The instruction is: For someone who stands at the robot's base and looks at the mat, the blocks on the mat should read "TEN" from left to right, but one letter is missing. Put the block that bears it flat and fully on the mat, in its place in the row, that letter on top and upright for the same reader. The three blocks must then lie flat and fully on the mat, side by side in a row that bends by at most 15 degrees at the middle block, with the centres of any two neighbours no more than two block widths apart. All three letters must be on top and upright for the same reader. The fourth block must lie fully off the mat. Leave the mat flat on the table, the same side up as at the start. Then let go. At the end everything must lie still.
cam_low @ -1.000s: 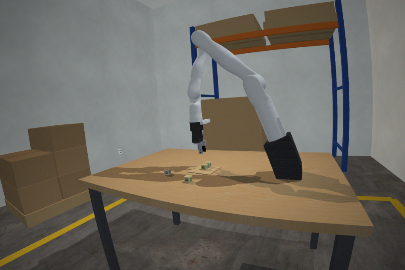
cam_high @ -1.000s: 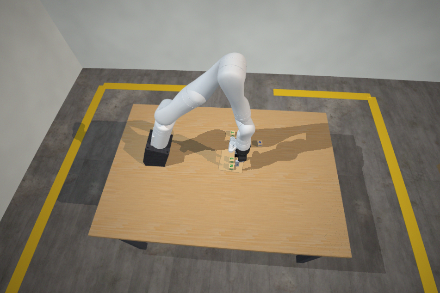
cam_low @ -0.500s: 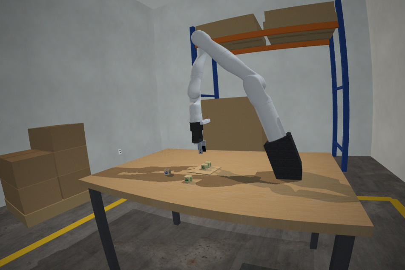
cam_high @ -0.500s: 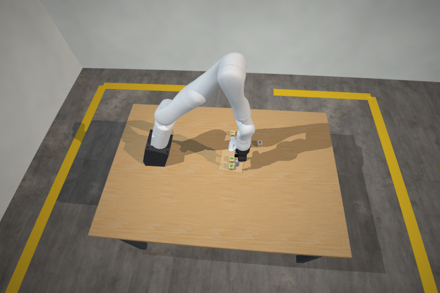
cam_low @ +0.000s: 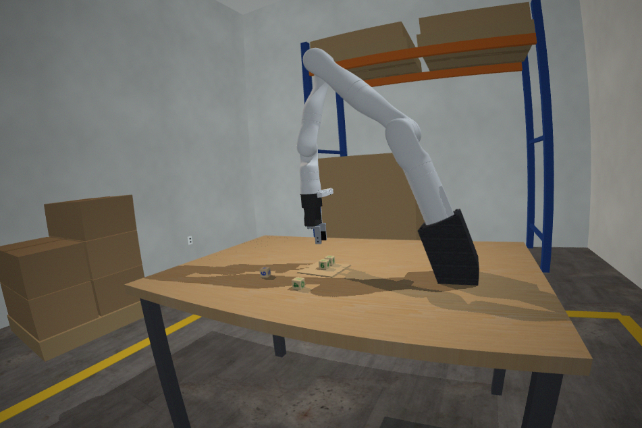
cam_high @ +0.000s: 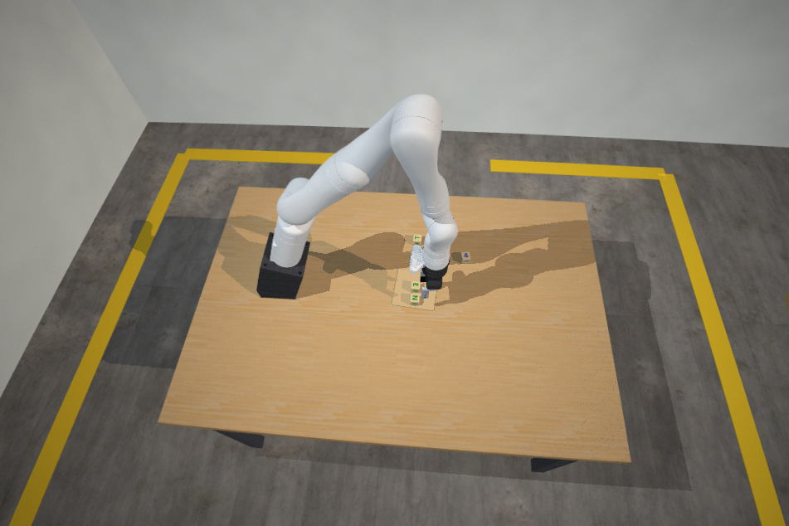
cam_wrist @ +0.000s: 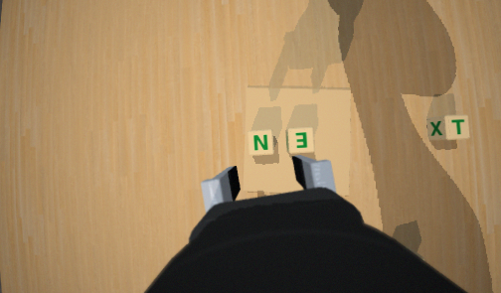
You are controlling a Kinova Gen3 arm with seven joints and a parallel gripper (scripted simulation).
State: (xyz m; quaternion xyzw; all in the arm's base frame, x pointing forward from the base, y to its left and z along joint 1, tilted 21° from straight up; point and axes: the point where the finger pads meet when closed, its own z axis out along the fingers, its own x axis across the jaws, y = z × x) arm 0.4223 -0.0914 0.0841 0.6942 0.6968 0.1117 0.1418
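The T block is 240 mm to the left of my hand and 90 mm below it. The rest, counted from my hand: mat (20 mm behind, 50 mm to the left, 110 mm below); then E block (20 mm behind, 50 mm to the left, 90 mm below).
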